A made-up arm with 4 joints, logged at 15 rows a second.
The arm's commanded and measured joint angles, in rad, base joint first. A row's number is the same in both.
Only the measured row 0 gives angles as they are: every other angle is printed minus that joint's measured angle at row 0.
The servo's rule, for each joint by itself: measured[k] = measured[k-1] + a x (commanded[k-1-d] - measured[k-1]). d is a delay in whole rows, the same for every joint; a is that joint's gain. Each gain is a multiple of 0.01, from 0.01 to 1. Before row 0 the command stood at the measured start. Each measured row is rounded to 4 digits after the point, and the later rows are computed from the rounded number. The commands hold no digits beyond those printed.
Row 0, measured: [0.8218, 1.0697, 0.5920, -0.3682]
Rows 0 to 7, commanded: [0.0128, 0.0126, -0.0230, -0.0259]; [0.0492, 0.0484, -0.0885, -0.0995]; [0.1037, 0.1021, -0.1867, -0.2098]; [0.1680, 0.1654, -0.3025, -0.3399]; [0.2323, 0.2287, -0.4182, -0.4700]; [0.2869, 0.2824, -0.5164, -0.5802]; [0.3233, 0.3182, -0.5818, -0.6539]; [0.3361, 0.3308, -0.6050, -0.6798]
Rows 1 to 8, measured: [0.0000, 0.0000, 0.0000, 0.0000]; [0.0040, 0.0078, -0.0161, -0.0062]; [0.0180, 0.0330, -0.0668, -0.0286]; [0.0446, 0.0758, -0.1507, -0.0721]; [0.0829, 0.1314, -0.2570, -0.1364]; [0.1292, 0.1917, -0.3698, -0.2165]; [0.1781, 0.2479, -0.4724, -0.3038]; [0.2231, 0.2915, -0.5490, -0.3878]
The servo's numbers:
d 1
a 0.31 0.62 0.70 0.24

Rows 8 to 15, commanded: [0.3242, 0.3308, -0.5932, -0.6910]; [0.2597, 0.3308, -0.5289, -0.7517]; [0.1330, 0.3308, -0.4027, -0.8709]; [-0.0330, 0.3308, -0.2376, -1.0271]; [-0.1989, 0.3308, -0.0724, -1.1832]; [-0.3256, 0.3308, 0.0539, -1.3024]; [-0.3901, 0.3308, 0.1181, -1.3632]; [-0.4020, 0.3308, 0.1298, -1.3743]
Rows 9 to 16, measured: [0.2581, 0.3159, -0.5882, -0.4579]; [0.2786, 0.3251, -0.5917, -0.5138]; [0.2727, 0.3286, -0.5477, -0.5709]; [0.2294, 0.3300, -0.4462, -0.6429]; [0.1481, 0.3305, -0.3002, -0.7351]; [0.0405, 0.3307, -0.1407, -0.8426]; [-0.0730, 0.3308, -0.0045, -0.9530]; [-0.1713, 0.3308, 0.0813, -1.0514]
